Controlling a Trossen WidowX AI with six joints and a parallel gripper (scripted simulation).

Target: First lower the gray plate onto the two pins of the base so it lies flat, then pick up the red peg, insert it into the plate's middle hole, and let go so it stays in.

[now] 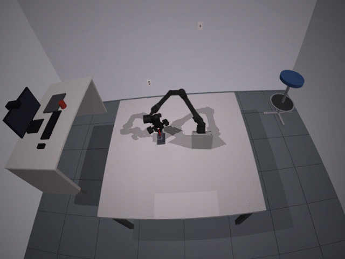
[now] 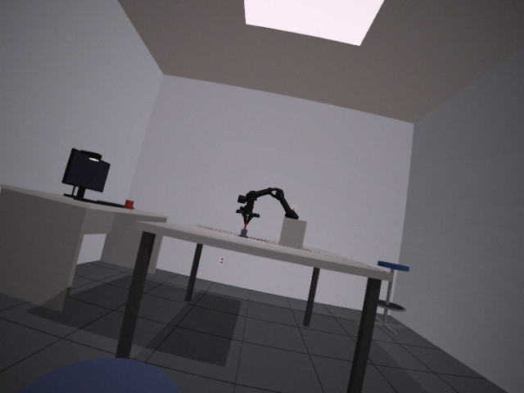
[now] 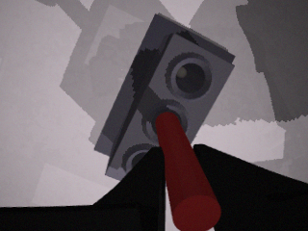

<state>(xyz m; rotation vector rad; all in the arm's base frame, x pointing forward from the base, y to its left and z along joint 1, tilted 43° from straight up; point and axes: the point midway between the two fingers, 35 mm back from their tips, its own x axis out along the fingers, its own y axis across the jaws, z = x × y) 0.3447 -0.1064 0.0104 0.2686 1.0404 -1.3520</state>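
The red peg lies right at my gripper tip. From my gripper tip the other things lie so: gray plate 50 mm below.
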